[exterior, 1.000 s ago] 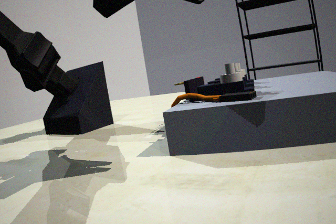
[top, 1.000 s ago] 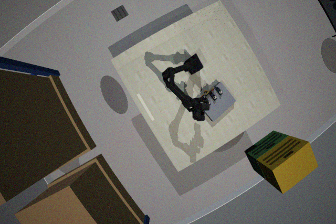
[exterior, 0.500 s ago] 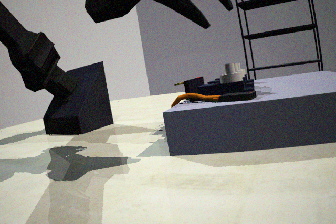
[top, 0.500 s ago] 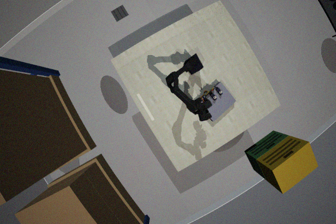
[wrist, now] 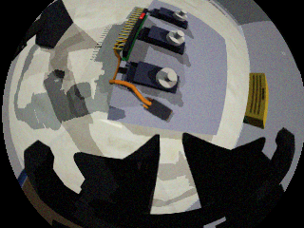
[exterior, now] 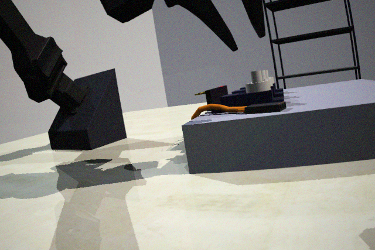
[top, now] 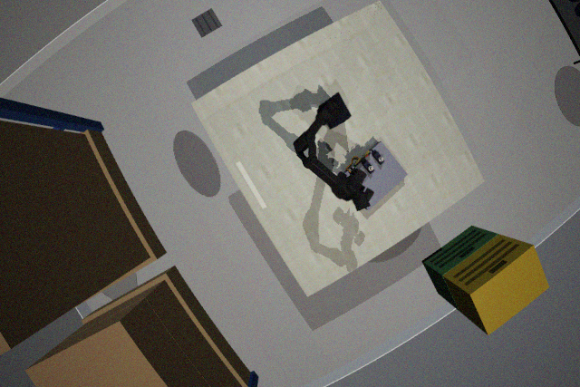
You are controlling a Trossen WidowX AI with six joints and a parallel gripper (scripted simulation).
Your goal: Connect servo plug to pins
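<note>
Right now the red marked band is 140 mm to the left of my gripper tip, 110 mm behind it and 40 mm below it. The rest, counted from my gripper tip: dark header (120 mm to the left, 110 mm behind, 50 mm below); grey holder block (160 mm to the left, 90 mm below, 50 mm ahead).
</note>
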